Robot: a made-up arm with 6 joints.
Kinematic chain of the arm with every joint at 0, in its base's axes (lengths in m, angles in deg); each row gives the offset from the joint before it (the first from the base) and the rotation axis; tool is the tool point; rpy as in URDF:
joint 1: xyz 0 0 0.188 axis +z
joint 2: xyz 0 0 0 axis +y
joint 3: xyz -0.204 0 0.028 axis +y
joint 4: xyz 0.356 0 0.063 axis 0.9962 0 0.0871
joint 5: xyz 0 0 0 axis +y
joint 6: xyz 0.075 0 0.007 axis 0.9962 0 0.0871
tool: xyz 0 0 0 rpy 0 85 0
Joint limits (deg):
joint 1: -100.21..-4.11
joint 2: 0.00..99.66
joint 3: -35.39..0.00
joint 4: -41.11..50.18
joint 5: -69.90..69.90
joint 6: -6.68..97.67
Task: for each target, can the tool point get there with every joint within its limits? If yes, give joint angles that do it. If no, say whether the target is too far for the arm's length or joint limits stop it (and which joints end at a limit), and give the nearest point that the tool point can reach.
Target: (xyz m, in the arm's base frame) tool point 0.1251 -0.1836 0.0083
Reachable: yes | joints -54.60 87.00 -13.52 14.08 -13.65 30.27
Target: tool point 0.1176 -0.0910 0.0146
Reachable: yes | joints -44.01 81.47 -11.57 16.08 51.58 54.51
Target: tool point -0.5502 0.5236 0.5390
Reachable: no: too far | nearest point -0.0606 -0.0294 0.5246 | short by 0.739 m
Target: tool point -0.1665 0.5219 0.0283
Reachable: no: joint limits stop it (at a limit: joint 1, joint 2, joint 3, joint 4, joint 5) | nearest point 0.0209 0.0529 0.0003 | short by 0.506 m
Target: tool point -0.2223 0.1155 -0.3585
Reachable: no: joint limits stop it (at a limit: joint 1, joint 2, joint 3, joint 4) | nearest point -0.0306 -0.0246 -0.0389 | short by 0.398 m
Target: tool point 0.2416 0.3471 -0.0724
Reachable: no: joint limits stop it (at a limit: joint 1, joint 2, joint 4) | nearest point 0.1893 0.0404 0.0169 | short by 0.324 m
